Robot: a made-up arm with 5 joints. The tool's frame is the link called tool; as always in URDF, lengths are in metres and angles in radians. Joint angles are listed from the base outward. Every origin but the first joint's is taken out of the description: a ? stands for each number. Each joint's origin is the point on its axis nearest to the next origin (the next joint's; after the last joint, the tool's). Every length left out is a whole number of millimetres.
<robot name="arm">
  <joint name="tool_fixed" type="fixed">
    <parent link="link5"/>
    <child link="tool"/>
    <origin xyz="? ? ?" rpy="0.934 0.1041 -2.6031"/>
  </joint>
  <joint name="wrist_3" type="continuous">
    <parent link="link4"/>
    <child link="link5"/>
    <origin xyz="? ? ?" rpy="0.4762 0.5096 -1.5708"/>
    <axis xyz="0 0 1"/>
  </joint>
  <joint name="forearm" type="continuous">
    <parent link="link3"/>
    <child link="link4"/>
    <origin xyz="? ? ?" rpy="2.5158 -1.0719 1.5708"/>
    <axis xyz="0 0 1"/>
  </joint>
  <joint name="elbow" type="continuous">
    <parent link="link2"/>
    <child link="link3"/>
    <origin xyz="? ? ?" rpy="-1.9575 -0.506 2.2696"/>
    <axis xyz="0 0 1"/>
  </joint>
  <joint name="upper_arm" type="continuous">
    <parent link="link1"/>
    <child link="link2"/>
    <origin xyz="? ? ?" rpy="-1.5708 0 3.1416"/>
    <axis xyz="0 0 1"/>
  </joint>
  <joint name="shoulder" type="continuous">
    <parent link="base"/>
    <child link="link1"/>
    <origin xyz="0.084 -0.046 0.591" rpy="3.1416 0 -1.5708"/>
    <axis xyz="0 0 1"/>
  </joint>
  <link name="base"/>
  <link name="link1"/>
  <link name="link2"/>
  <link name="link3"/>
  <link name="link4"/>
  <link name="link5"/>
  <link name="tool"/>
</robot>
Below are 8 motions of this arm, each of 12 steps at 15 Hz.
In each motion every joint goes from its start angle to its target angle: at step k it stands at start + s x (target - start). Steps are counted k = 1, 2, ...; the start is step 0. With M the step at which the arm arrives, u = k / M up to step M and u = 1 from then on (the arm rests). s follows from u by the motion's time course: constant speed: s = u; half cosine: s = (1 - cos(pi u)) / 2; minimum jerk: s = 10 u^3 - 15 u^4 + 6 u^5.
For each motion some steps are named. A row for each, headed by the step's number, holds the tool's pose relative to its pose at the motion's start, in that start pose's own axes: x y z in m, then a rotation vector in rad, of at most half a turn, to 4 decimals.
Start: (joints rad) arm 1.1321 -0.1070 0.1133 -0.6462 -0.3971
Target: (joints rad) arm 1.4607 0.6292 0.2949 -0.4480 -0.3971
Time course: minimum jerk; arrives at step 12
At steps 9, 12:
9: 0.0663 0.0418 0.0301 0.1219 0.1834 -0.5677
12: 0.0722 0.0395 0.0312 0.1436 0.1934 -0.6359

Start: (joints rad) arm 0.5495 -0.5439 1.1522 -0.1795 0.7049
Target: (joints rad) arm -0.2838 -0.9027 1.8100 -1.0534 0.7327
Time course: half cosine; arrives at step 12
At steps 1, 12:
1: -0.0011 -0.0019 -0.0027 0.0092 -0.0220 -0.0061
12: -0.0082 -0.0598 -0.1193 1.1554 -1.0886 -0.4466

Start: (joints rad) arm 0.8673 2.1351 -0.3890 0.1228 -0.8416
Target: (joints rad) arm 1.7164 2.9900 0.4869 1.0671 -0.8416
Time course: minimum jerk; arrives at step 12
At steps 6, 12:
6: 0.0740 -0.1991 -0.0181 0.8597 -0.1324 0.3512
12: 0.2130 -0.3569 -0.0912 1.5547 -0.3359 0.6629

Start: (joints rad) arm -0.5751 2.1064 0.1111 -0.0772 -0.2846
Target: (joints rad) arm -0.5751 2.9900 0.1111 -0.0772 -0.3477
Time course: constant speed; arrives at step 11
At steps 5, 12:
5: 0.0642 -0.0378 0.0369 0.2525 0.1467 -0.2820
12: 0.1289 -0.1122 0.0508 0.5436 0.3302 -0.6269

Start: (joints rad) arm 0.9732 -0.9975 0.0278 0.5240 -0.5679
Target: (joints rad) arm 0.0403 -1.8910 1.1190 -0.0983 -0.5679
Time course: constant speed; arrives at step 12
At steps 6, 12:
6: -0.0708 -0.1034 -0.1311 -0.1001 -1.0429 0.3559
12: -0.0593 -0.1758 -0.2909 0.3636 -2.1550 0.5801

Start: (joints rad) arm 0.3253 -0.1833 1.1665 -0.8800 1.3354
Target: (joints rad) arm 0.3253 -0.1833 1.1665 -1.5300 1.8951
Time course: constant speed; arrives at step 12
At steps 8, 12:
8: 0.0034 0.0359 -0.0074 0.2463 0.1108 -0.0480
12: 0.0096 0.0532 -0.0073 0.3805 0.1420 -0.0445

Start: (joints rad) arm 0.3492 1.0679 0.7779 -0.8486 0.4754
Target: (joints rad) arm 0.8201 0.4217 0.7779 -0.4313 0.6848
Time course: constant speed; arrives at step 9
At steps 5, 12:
5: -0.1227 -0.0653 -0.0582 -0.1304 -0.2687 0.4265
12: -0.1959 -0.1020 -0.1331 -0.3968 -0.4732 0.6734

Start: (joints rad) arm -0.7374 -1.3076 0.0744 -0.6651 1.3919
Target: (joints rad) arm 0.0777 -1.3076 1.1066 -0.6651 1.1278
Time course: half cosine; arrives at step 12
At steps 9, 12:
9: 0.1320 0.0856 0.2096 -0.2366 -0.4363 -0.6605
12: 0.1643 0.0857 0.2423 -0.3238 -0.5040 -0.7455

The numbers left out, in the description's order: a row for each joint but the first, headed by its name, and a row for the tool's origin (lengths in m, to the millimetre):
tool: 0.024 -0.011 0
wrist_3: 0.079 0.004 0
forearm: -0.073 -0.065 0
elbow: 0.137 0.269 0
upper_arm: 0.112 0.333 0

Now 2 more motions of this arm.
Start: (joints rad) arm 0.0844 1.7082 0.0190 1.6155 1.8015
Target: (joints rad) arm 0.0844 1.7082 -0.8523 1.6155 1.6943
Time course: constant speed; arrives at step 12
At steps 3, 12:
3: 0.0219 -0.0072 0.0089 -0.1007 -0.1395 0.1352
12: 0.0805 -0.0021 0.0517 -0.3725 -0.5599 0.5594

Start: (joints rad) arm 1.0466 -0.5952 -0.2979 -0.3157 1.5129
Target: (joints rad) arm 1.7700 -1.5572 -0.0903 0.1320 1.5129
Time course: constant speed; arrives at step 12
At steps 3, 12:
3: 0.0751 0.0604 0.0265 -0.0358 0.1147 -0.2331
12: 0.2760 0.1250 0.1189 -0.0352 0.8106 -0.7112

